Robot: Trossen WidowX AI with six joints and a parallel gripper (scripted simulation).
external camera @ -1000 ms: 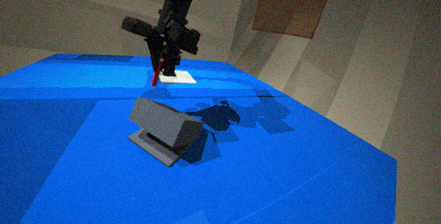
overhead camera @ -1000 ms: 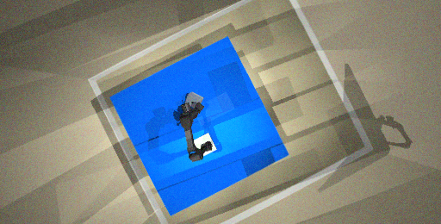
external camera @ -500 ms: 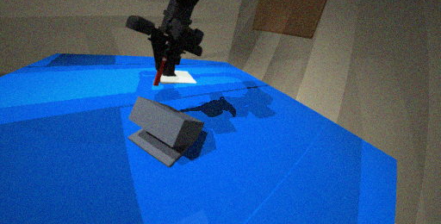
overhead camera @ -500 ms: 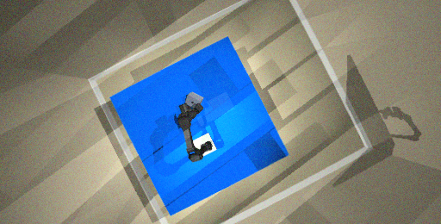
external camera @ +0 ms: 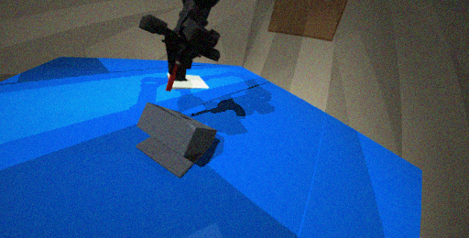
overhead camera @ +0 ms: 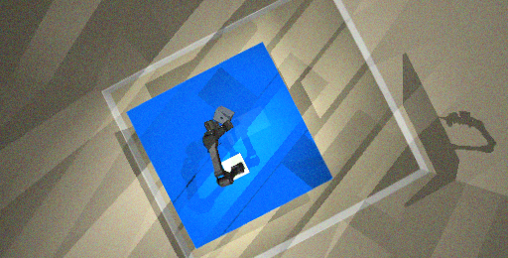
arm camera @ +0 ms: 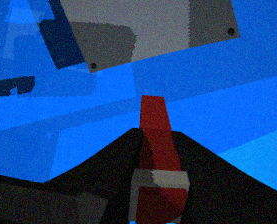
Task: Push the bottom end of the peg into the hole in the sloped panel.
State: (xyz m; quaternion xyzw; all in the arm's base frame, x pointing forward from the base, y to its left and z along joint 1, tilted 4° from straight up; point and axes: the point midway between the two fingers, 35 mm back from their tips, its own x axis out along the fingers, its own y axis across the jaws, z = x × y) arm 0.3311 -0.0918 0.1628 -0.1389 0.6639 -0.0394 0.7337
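Now: gripper tip 8 cm short of the dark hole, 7 cm above it and 1 cm to the right of it. Round my gripper tip: red peg: 2 cm above, 1 cm to the left; flat grey foot: 14 cm below, 10 cm ahead, 1 cm to the right; grey sloped panel: 9 cm below, 9 cm ahead.
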